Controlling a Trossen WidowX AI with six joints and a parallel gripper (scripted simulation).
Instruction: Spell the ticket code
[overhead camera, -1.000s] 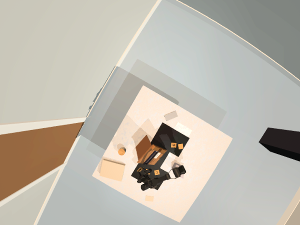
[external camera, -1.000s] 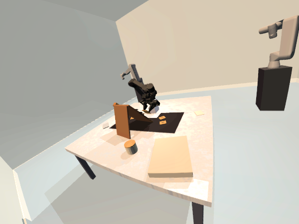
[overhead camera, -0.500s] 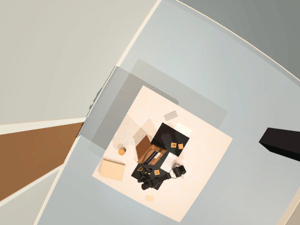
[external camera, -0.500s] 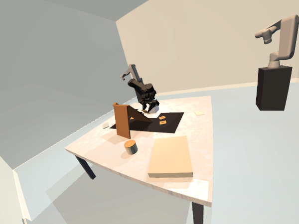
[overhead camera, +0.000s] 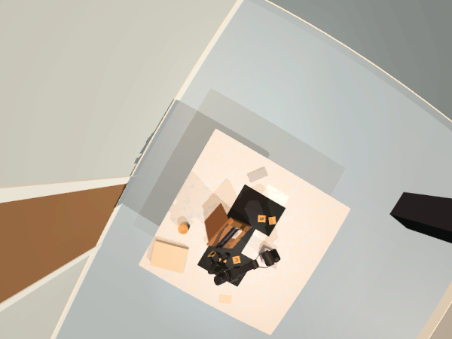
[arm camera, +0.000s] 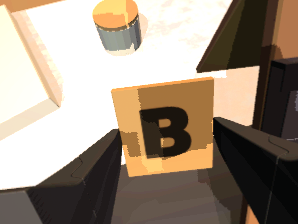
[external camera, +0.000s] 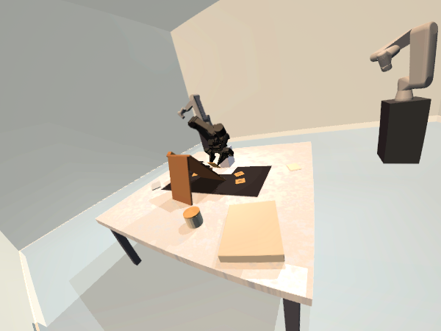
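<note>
Now: the white ticket 7 cm behind my gripper tip, 19 cm to the right of it and 8 cm below it. Also, from my gripper tip: black mat: 18 cm behind, 17 cm to the right, 18 cm below; letter tile: right at my gripper tip; grey block: 4 cm ahead, 65 cm to the right, 18 cm below.
</note>
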